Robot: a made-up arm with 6 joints.
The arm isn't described. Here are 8 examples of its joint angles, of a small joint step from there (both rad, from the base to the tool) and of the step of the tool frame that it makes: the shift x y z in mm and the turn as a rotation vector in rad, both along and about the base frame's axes.
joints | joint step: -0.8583 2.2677 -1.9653 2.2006 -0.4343 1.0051 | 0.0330 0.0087 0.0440 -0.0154 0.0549 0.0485
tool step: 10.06 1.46 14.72 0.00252 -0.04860 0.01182
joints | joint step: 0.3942 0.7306 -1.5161 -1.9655 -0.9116 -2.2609 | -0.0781 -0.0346 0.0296 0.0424 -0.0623 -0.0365
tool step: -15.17 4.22 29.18 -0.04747 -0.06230 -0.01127
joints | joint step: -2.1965 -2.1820 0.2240 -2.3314 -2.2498 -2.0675 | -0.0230 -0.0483 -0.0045 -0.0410 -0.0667 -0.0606
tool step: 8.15 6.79 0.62 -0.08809 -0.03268 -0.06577
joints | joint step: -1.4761 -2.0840 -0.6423 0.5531 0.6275 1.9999 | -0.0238 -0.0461 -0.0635 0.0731 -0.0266 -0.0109
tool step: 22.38 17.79 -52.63 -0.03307 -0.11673 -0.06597
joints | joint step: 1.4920 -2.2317 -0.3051 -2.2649 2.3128 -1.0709 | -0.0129 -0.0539 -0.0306 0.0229 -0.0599 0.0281
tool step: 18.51 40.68 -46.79 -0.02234 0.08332 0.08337
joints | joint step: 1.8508 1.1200 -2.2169 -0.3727 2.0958 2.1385 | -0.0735 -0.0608 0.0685 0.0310 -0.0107 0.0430
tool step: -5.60 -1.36 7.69 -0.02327 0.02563 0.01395
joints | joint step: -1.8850 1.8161 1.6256 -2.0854 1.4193 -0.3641 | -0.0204 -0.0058 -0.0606 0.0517 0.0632 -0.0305
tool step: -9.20 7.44 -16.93 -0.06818 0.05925 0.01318
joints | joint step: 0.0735 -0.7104 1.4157 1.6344 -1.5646 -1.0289 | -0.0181 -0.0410 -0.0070 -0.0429 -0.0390 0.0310
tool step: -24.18 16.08 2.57 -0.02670 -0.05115 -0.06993
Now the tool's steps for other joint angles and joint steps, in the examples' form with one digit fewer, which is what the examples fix.
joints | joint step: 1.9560 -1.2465 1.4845 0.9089 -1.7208 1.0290 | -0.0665 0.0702 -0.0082 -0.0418 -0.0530 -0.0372
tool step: -61.3 65.6 -5.0 -0.1028 -0.1195 -0.0696
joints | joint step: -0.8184 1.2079 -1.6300 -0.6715 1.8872 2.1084 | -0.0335 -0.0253 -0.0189 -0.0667 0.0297 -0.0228
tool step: 5.3 -29.1 -25.0 -0.0967 0.0127 -0.0464
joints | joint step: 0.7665 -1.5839 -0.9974 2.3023 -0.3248 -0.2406 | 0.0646 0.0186 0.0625 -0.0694 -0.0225 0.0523
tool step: 38.1 27.4 36.3 0.1463 -0.1262 0.0266
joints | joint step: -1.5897 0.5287 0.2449 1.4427 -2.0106 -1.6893 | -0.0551 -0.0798 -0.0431 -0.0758 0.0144 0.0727
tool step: -8.6 -22.3 -37.8 -0.0604 -0.0464 0.0910
